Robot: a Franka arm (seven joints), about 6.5 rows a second.
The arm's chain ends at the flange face. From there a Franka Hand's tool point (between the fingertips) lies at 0.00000 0.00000 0.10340 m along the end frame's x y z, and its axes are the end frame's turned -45 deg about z.
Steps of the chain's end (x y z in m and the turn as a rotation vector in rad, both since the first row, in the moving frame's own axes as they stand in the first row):
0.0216, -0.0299, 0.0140, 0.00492, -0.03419, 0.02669
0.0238, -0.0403, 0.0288, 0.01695, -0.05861, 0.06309
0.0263, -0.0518, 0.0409, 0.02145, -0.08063, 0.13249
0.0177, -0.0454, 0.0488, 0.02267, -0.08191, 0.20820
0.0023, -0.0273, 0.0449, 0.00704, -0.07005, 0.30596
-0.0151, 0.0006, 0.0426, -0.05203, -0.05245, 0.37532
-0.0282, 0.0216, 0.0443, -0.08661, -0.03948, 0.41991
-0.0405, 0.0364, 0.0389, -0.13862, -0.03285, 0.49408
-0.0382, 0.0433, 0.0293, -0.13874, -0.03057, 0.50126
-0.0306, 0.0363, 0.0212, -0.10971, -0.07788, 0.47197
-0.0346, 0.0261, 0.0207, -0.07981, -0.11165, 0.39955
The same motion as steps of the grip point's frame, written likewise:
0.0343, -0.0088, 0.0139, 0.02765, -0.02070, 0.02669
0.0425, -0.0173, 0.0286, 0.05343, -0.02946, 0.06309
0.0514, -0.0258, 0.0405, 0.07218, -0.04185, 0.13249
0.0411, -0.0276, 0.0484, 0.07395, -0.04189, 0.20820
0.0173, -0.0239, 0.0446, 0.05451, -0.04455, 0.30596
-0.0185, -0.0117, 0.0423, 0.00030, -0.07388, 0.37532
-0.0449, -0.0032, 0.0438, -0.03333, -0.08916, 0.41991
-0.0682, 0.0015, 0.0379, -0.07479, -0.12125, 0.49408
-0.0714, 0.0081, 0.0283, -0.07649, -0.11972, 0.50126
-0.0610, 0.0031, 0.0203, -0.02251, -0.13265, 0.47197
-0.0560, -0.0110, 0.0197, 0.02251, -0.13538, 0.39955

